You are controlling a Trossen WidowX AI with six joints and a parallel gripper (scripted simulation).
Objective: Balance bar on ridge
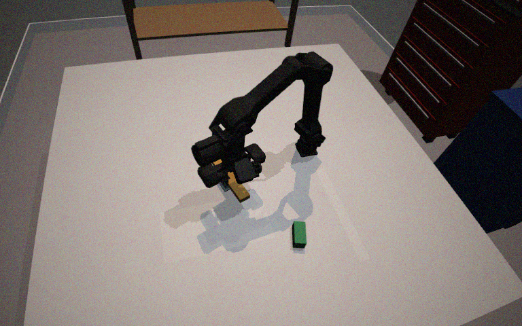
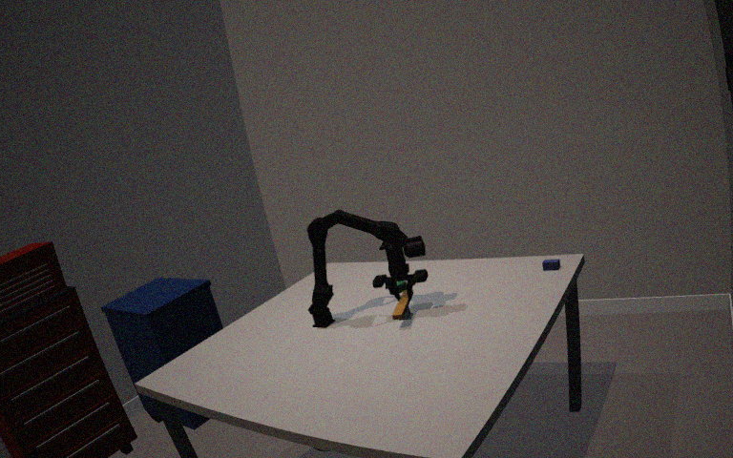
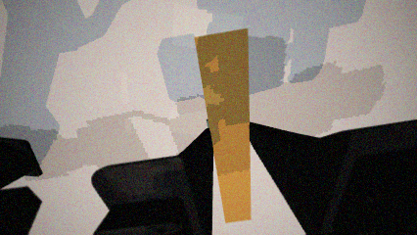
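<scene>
Now: the bar 1 cm ahead of my gripper tip and 3 cm to the right of it. Also, from my gripper tip: blue block (44 cm ahead, 39 cm to the left, 3 cm below); green block (15 cm behind, 20 cm to the left, 3 cm below).
</scene>
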